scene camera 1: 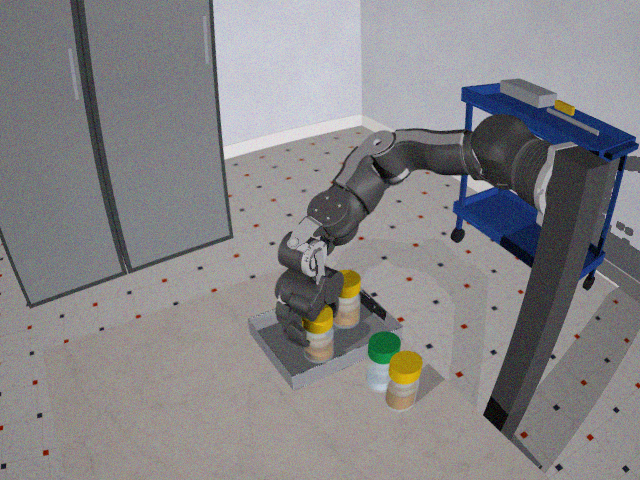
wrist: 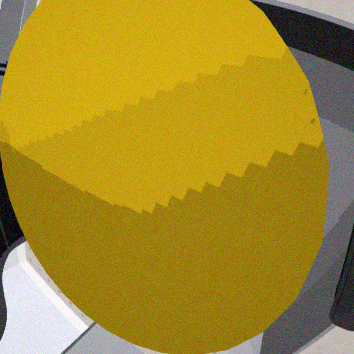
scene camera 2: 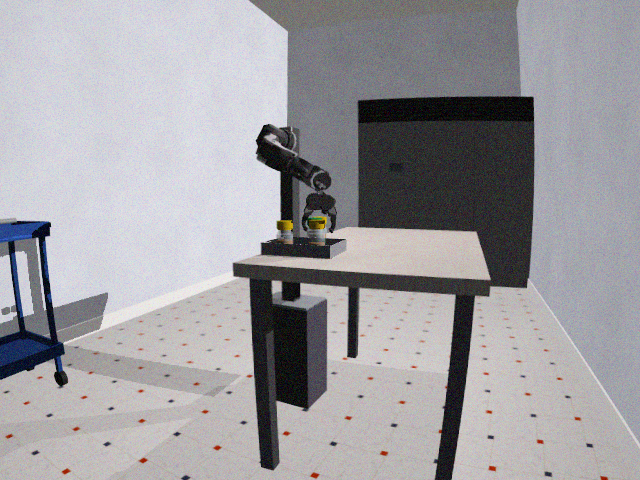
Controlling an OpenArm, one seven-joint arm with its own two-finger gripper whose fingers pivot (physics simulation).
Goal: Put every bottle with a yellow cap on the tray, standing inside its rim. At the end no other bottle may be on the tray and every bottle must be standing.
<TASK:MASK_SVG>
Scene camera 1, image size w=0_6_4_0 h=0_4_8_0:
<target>my gripper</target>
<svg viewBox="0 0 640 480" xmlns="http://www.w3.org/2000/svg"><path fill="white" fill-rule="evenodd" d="M321 248L313 251L309 261L309 268L316 272L315 276L310 277L288 268L279 277L275 286L275 296L278 299L275 314L277 315L277 320L286 328L283 331L283 336L306 348L310 346L310 341L307 340L307 332L294 320L294 317L297 314L314 322L325 305L331 307L333 317L335 318L339 309L338 297L344 284L342 272L324 266L324 250Z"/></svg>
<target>grey tray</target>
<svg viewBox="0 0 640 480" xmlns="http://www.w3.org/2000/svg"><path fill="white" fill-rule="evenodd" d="M296 314L294 320L301 327L303 327L302 317ZM403 326L360 287L359 323L349 329L338 328L333 324L334 355L329 361L317 364L305 358L303 346L283 336L283 331L286 328L277 320L276 308L247 319L250 334L293 391L367 358L369 339L375 333L391 332L396 334L401 340Z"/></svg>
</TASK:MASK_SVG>
